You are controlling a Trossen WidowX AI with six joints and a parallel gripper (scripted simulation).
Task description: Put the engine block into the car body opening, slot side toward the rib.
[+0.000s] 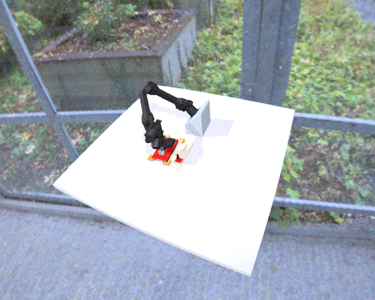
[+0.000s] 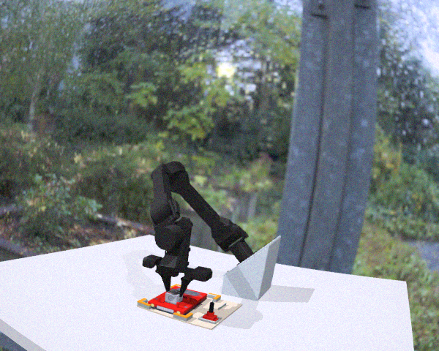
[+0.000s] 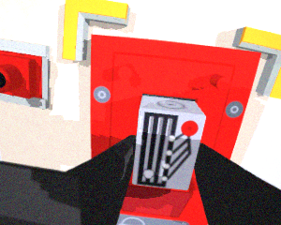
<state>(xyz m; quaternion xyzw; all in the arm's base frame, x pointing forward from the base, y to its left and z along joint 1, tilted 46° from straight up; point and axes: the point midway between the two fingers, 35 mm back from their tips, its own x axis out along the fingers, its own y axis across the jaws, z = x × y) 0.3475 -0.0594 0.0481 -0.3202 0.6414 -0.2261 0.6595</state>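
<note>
The small grey engine block lies 10 mm below my gripper tip.
</note>
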